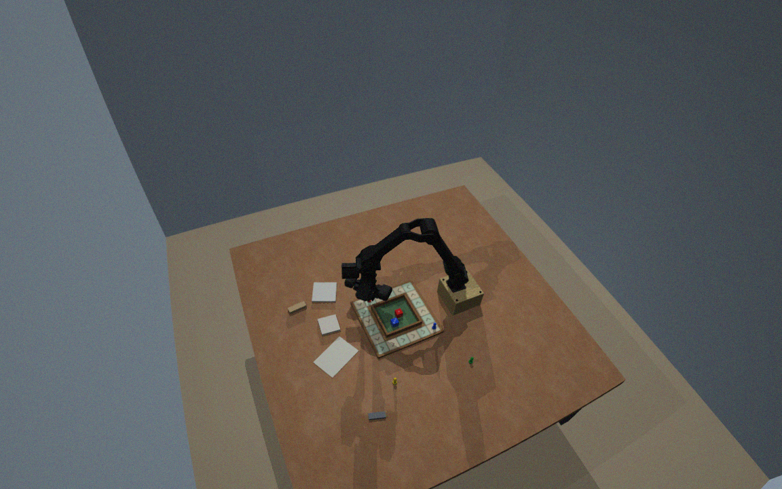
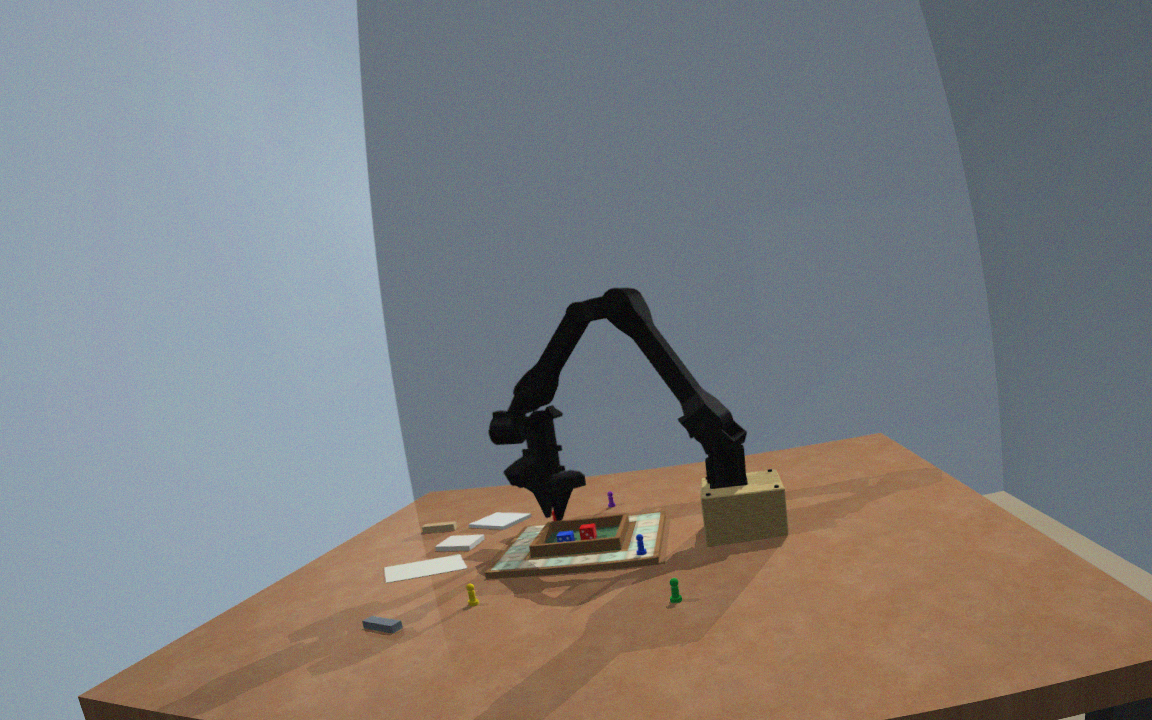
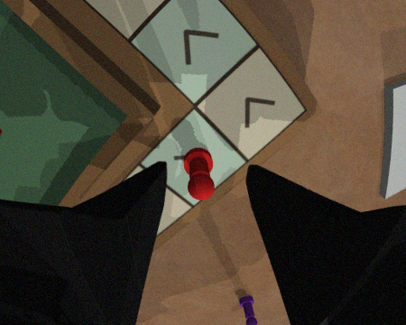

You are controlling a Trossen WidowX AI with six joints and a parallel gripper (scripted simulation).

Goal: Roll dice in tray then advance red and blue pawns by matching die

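The blue pawn is 200 mm behind my gripper tip and 220 mm to the left of it. The rest, counted from my gripper tip: red pawn right at my gripper tip; purple pawn 90 mm behind, 170 mm to the right, 10 mm below; green tray 80 mm behind, 110 mm to the left, 20 mm below.
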